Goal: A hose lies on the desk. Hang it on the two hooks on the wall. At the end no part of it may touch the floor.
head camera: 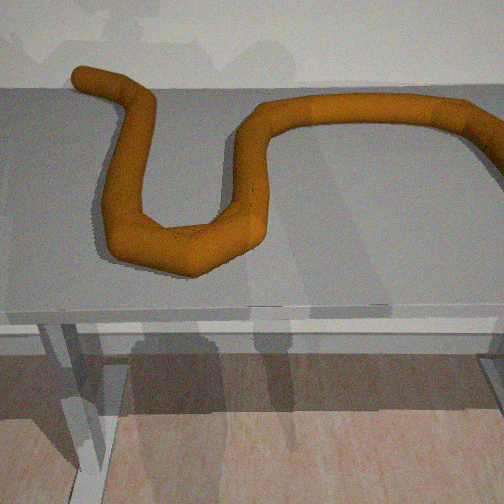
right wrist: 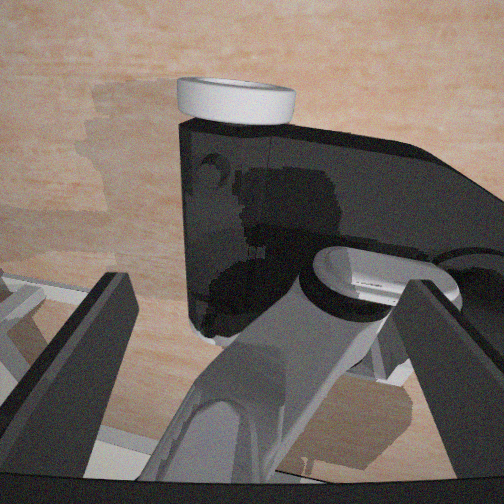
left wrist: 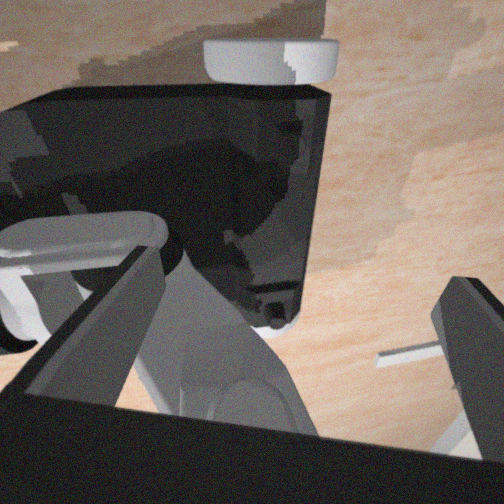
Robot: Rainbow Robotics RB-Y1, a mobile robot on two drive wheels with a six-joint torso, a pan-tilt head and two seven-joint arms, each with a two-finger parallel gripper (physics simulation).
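A thick orange hose (head camera: pixel 240 165) lies in curves on the grey desk (head camera: pixel 300 210) in the head view. Its left end rests near the back left edge, it dips in a U toward the front, then runs right and leaves the frame. The wall hooks are not in view. Neither gripper shows in the head view. In the left wrist view my left gripper (left wrist: pixel 300 330) is open and empty, pointing down over the wooden floor. In the right wrist view my right gripper (right wrist: pixel 260 340) is open and empty, also low over the floor.
The desk's front edge (head camera: pixel 250 315) and its white left leg (head camera: pixel 90 415) show in the head view above the wooden floor. My own dark base (left wrist: pixel 200 190) fills the wrist views; it also shows in the right wrist view (right wrist: pixel 300 210). A desk foot (right wrist: pixel 45 295) lies nearby.
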